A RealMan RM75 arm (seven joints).
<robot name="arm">
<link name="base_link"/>
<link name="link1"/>
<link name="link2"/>
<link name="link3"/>
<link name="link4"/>
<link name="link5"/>
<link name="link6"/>
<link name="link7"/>
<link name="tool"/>
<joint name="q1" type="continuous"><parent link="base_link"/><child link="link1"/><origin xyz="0.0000 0.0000 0.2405" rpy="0.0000 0.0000 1.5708"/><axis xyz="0 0 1"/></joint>
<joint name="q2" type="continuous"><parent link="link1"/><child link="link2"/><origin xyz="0.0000 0.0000 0.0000" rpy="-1.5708 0.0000 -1.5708"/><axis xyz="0 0 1"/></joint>
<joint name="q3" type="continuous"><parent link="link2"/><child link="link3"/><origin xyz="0.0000 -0.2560 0.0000" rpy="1.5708 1.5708 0.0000"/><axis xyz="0 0 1"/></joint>
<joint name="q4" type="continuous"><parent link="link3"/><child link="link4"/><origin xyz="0.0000 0.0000 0.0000" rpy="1.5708 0.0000 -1.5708"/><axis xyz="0 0 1"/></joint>
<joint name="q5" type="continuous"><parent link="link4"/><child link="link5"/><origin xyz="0.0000 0.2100 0.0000" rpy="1.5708 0.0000 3.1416"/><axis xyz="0 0 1"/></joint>
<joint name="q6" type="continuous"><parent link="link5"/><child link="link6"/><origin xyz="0.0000 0.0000 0.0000" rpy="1.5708 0.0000 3.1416"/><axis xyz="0 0 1"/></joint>
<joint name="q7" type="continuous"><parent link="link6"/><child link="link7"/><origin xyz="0.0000 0.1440 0.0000" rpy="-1.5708 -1.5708 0.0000"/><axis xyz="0 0 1"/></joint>
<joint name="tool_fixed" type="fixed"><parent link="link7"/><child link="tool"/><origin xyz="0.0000 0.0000 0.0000" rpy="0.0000 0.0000 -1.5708"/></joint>
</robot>
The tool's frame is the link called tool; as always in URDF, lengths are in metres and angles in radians. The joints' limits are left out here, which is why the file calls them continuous.
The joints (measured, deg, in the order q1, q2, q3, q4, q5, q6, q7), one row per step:
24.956 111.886 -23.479 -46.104 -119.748 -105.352 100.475
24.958 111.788 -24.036 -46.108 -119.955 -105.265 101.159
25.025 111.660 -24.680 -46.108 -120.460 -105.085 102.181
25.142 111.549 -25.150 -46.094 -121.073 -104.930 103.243
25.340 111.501 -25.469 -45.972 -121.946 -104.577 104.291
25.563 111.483 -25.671 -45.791 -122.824 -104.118 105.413
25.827 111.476 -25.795 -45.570 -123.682 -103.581 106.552
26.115 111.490 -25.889 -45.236 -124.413 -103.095 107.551
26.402 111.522 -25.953 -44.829 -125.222 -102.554 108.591
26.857 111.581 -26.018 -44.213 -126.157 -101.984 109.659
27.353 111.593 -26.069 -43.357 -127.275 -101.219 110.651
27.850 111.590 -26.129 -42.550 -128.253 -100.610 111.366
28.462 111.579 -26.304 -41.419 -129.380 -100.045 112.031
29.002 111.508 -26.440 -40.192 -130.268 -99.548 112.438
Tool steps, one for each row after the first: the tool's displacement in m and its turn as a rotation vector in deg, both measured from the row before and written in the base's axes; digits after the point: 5 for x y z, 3 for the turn. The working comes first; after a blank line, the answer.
Tool pose at each row, in the base's axes (x y z in m, rotation vector in deg; the steps are taken from these numbers as rounded here):
0.30530 0.29748 0.10232 -145.451 61.422 45.070
0.30544 0.29751 0.10151 -145.756 62.425 44.442
0.30589 0.29776 0.10033 -146.072 64.000 43.397
0.30640 0.29807 0.09927 -146.267 65.662 42.387
0.30733 0.29873 0.09755 -146.264 67.519 41.215
0.30841 0.29962 0.09577 -146.006 69.509 40.152
0.30944 0.30083 0.09404 -145.584 71.484 39.176
0.31010 0.30205 0.09203 -145.213 73.276 38.463
0.31102 0.30314 0.08966 -144.747 75.237 37.708
0.31139 0.30471 0.08632 -144.413 77.328 36.948
0.31242 0.30633 0.08246 -143.981 79.553 35.941
0.31291 0.30784 0.07893 -143.798 81.253 35.036
0.31307 0.30912 0.07403 -143.949 83.156 33.978
0.31324 0.31003 0.06956 -144.148 84.730 33.199

0.00014 0.00003 -0.00081 -0.760 -0.181 -0.470
0.00045 0.00025 -0.00118 -1.075 -0.336 -0.816
0.00051 0.00031 -0.00106 -1.032 -0.298 -0.902
0.00093 0.00066 -0.00172 -0.998 -0.383 -1.107
0.00108 0.00089 -0.00178 -0.875 -0.304 -1.269
0.00103 0.00121 -0.00173 -0.754 -0.264 -1.318
0.00066 0.00122 -0.00201 -0.694 -0.109 -1.159
0.00092 0.00109 -0.00237 -0.730 -0.102 -1.285
0.00037 0.00157 -0.00334 -0.919 -0.032 -1.274
0.00103 0.00162 -0.00386 -0.970 -0.169 -1.402
0.00049 0.00151 -0.00353 -0.888 -0.173 -1.005
0.00016 0.00128 -0.00490 -1.281 -0.123 -0.943
0.00017 0.00091 -0.00447 -1.108 -0.008 -0.724

